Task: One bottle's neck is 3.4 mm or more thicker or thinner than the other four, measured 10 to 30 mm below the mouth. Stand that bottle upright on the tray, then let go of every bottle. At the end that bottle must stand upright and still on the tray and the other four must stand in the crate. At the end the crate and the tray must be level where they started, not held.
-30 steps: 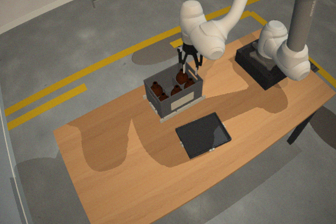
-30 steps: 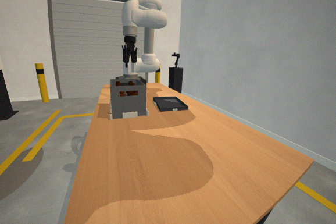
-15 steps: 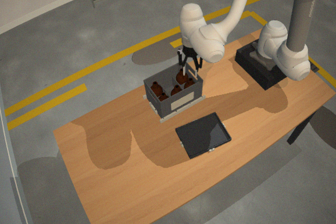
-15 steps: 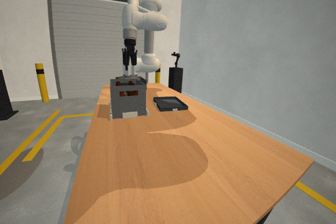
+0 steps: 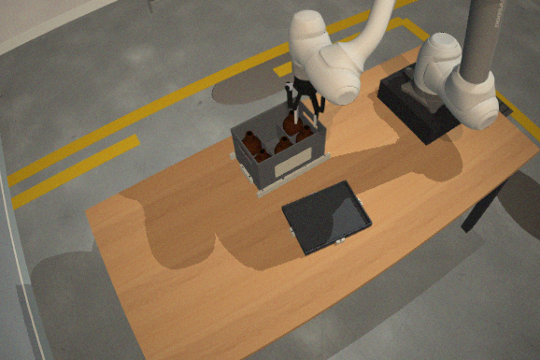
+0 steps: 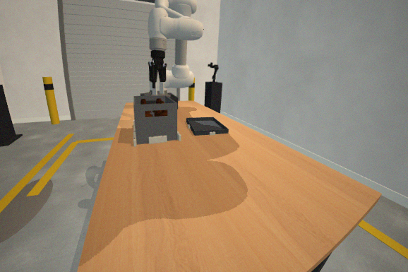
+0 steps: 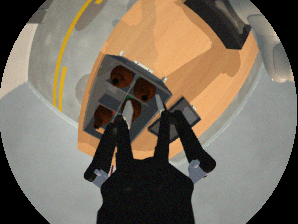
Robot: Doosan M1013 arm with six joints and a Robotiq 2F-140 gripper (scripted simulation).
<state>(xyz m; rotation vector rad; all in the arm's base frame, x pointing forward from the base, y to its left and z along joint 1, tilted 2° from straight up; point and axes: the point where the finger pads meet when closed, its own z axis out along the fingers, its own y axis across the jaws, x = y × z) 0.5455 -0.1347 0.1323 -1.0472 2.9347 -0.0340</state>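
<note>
Now: hand 90 mm short of the glass bottle, 10 mm to the left of it and 130 mm above it. From my hand the other things lie so: dark tray (110 mm ahead, 250 mm to the left, 210 mm below); grey crate (80 mm ahead, 50 mm to the right, 140 mm below).
</note>
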